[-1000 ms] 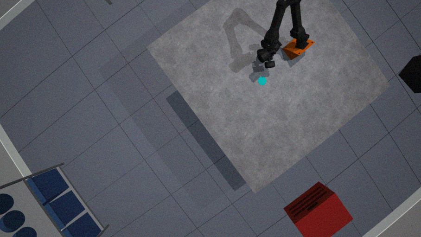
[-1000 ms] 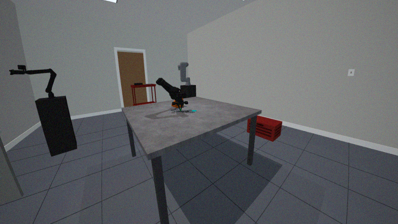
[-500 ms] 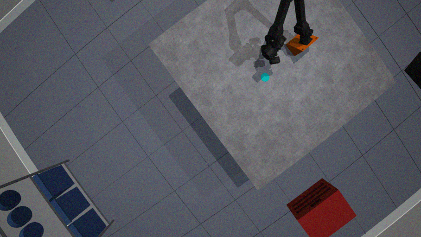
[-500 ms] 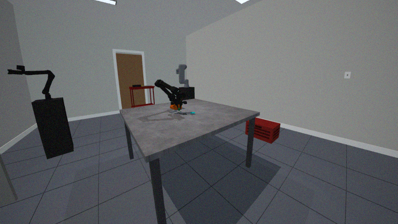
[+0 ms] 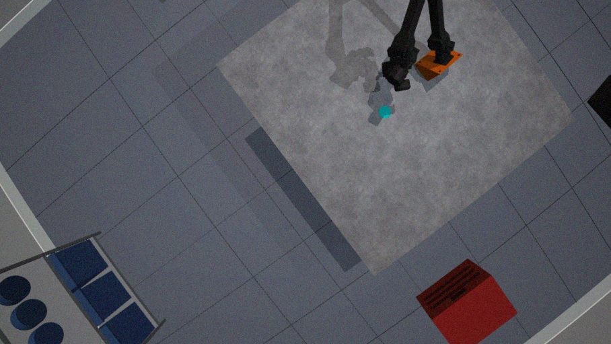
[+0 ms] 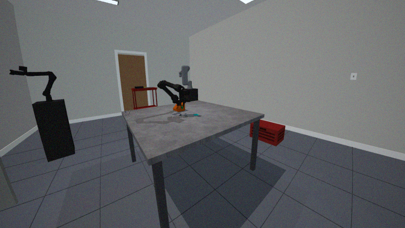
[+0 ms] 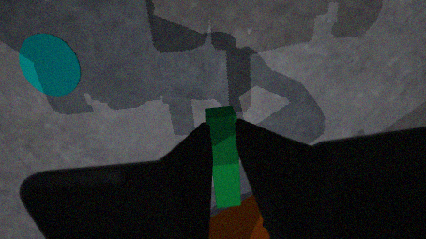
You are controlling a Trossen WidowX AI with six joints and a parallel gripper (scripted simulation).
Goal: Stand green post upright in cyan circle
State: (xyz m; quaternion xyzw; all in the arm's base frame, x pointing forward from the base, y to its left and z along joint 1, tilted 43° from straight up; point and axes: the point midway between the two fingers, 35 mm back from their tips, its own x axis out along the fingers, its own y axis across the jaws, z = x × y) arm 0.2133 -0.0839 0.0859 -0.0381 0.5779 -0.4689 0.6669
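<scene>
The cyan circle is 120 mm ahead of my gripper tip, 100 mm to the left of it and 80 mm below it. From my gripper tip the other things lie so: green post (20 mm behind, 10 mm to the left).
</scene>
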